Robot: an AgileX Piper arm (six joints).
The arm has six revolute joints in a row. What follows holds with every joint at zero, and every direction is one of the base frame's. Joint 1 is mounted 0.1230 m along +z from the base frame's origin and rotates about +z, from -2.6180 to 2.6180 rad. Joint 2 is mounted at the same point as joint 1 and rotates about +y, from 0.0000 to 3.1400 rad. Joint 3 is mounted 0.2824 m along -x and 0.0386 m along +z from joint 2 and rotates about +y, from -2.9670 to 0.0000 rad. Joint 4 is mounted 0.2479 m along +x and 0.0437 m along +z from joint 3 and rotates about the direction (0.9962, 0, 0.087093), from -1.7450 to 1.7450 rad. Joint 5 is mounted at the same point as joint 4 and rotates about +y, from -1.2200 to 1.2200 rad. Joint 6 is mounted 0.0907 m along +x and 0.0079 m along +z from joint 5 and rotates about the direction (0.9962, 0, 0.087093), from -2.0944 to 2.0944 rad. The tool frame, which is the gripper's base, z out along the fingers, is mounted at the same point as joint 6; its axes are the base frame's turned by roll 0.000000, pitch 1.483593 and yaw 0.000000 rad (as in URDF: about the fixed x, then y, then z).
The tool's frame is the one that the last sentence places.
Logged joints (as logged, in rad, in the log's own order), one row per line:
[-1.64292, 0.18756, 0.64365, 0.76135, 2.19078, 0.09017]
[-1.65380, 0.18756, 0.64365, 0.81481, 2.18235, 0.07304]
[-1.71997, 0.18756, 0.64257, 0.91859, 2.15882, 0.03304]
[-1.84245, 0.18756, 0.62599, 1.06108, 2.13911, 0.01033]
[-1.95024, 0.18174, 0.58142, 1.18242, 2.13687, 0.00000]
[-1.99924, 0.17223, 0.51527, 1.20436, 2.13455, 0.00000]
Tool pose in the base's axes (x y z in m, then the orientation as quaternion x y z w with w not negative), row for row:
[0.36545, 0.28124, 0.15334, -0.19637, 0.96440, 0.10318, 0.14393]
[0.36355, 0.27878, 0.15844, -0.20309, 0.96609, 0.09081, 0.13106]
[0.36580, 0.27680, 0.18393, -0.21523, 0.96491, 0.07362, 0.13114]
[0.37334, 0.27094, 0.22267, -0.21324, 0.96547, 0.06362, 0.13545]
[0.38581, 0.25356, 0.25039, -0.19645, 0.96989, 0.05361, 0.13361]
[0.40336, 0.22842, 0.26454, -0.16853, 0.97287, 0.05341, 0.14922]
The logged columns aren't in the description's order. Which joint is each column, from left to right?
Columns, left to right: joint 3, joint 6, joint 1, joint 5, joint 2, joint 4.
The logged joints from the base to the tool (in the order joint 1, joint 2, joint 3, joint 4, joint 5, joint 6), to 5 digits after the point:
[0.64365, 2.19078, -1.64292, 0.09017, 0.76135, 0.18756]
[0.64365, 2.18235, -1.65380, 0.07304, 0.81481, 0.18756]
[0.64257, 2.15882, -1.71997, 0.03304, 0.91859, 0.18756]
[0.62599, 2.13911, -1.84245, 0.01033, 1.06108, 0.18756]
[0.58142, 2.13687, -1.95024, 0.00000, 1.18242, 0.18174]
[0.51527, 2.13455, -1.99924, 0.00000, 1.20436, 0.17223]

